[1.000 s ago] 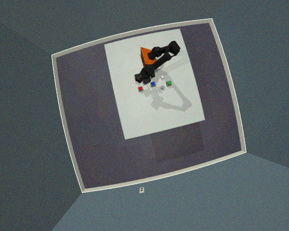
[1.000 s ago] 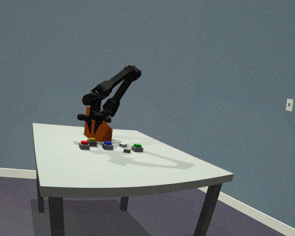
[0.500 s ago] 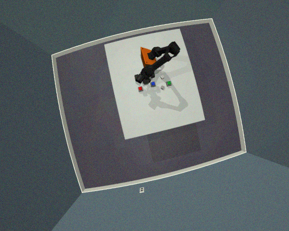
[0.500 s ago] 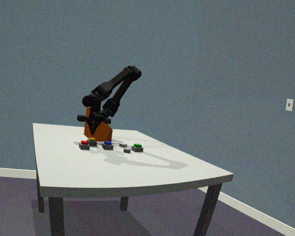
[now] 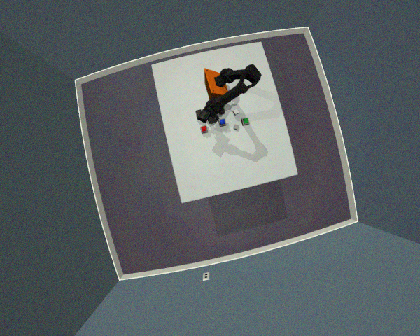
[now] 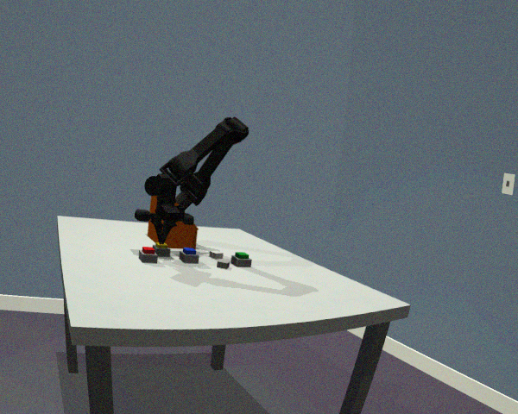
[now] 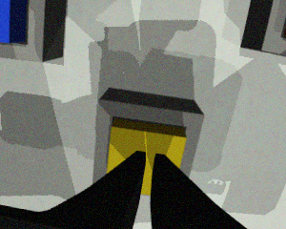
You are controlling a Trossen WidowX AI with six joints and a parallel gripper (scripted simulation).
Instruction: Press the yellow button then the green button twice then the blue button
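Now: gripper tip 1 cm above the yellow button. Also, from my gripper tip: green button 24 cm to the left, 9 cm ahead; then red button 8 cm ahead, 6 cm to the right; then blue button 8 cm to the left, 6 cm ahead.
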